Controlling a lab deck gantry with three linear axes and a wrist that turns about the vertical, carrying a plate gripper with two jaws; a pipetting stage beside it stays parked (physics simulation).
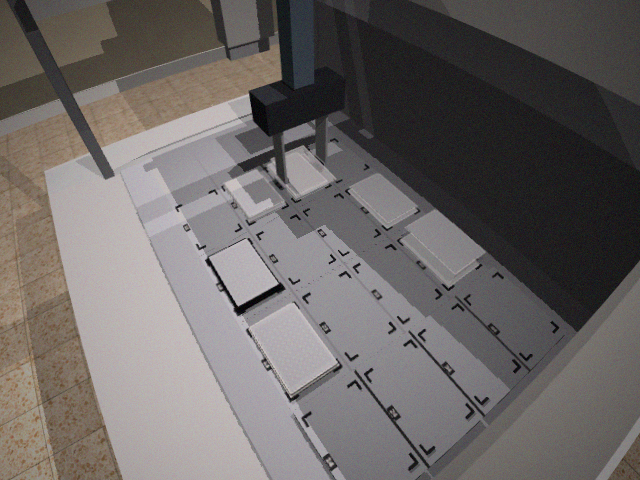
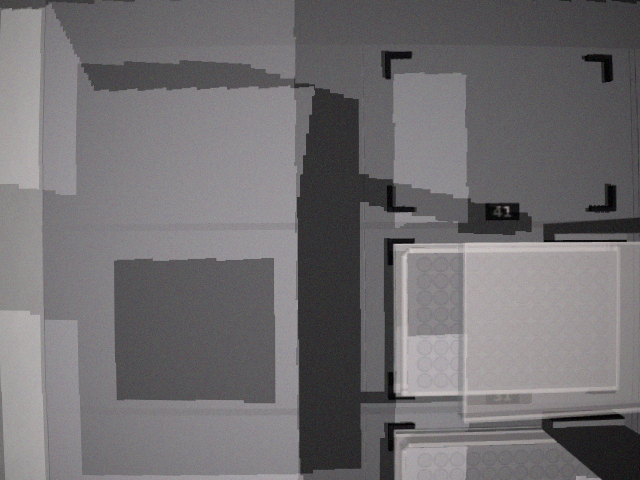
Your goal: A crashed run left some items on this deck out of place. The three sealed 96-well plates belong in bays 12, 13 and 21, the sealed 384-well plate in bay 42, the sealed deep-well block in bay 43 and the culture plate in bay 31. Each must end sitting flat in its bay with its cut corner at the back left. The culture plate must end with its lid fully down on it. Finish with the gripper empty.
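Pixels of known places: gripper, between the fingertips: [image 1: 302,170] [image 2: 577,326]; robot's base, origin of its link: [image 1: 177,208].
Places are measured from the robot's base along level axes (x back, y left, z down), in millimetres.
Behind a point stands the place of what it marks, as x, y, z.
My gripper [image 1: 301,173] @[-87, 258, -35] [image 2: 586,327] @[-87, 258, -35] is over bay 31, its jaws shut on the back and front edges of the clear culture-plate lid [image 1: 309,164] @[-86, 277, -42] [image 2: 542,304] @[-64, 271, -43]. The lid looks raised, slightly tilted and offset right. The culture plate [image 2: 433,310] @[-19, 264, -14] is below it in bay 31, cut corner back left. A clear sealed 96-well plate [image 1: 253,193] @[-70, 148, -14] [image 2: 431,462] @[-18, 180, -14] is in bay 21, cut corner back left. A black-sided sealed plate [image 1: 245,273] @[-237, 44, -14] is in bay 12, a white one [image 1: 294,348] @[-399, 43, -15] in bay 13. The sealed 384-well plate [image 1: 382,198] @[-232, 359, -14] is in bay 42, the taller deep-well block [image 1: 444,240] @[-393, 361, -42] in bay 43.
The bay 41 label [image 2: 501,211] @[-63, 318, 0] lies behind the culture plate. A slanted grey post [image 1: 67,93] @[207, -97, -211] stands at the deck's left edge. A dark wall panel [image 1: 491,155] @[-347, 499, -142] runs behind the back row. Shadows cross the deck.
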